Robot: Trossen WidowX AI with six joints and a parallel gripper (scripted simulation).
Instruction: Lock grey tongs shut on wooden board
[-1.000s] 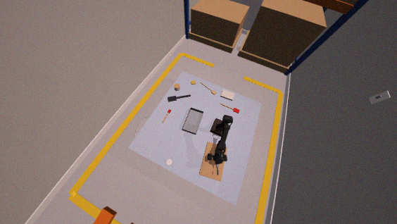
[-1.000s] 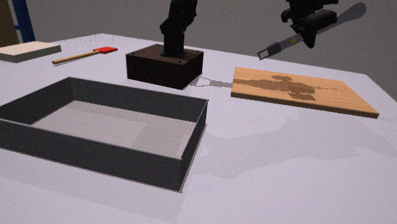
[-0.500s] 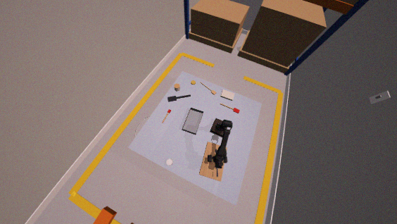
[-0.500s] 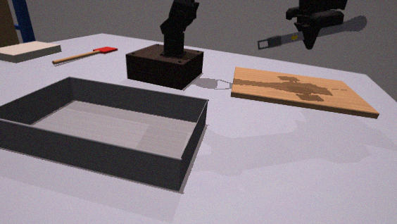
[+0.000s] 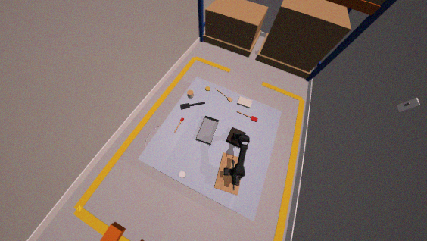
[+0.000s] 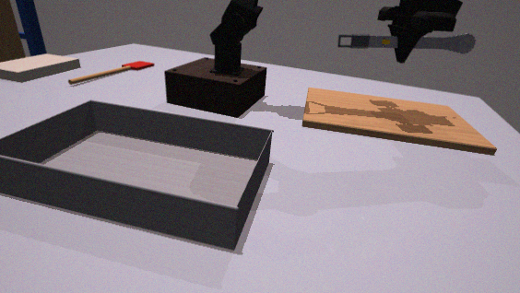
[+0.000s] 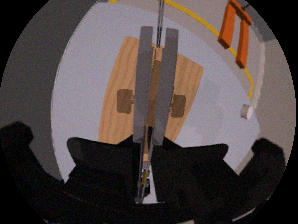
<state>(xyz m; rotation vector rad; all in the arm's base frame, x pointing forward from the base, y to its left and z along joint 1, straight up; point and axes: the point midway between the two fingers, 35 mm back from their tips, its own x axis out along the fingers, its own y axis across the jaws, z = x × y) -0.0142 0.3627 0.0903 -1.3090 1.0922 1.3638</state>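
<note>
Right now my gripper tip is 10 mm short of the yellow lock piece, 40 mm to the left of it and 40 mm below it. The rest, counted from my gripper tip: wooden board 120 mm below; then grey roasting tin 340 mm ahead, 400 mm to the right, 100 mm below; then white disc 470 mm ahead, 130 mm to the left, 110 mm below.
</note>
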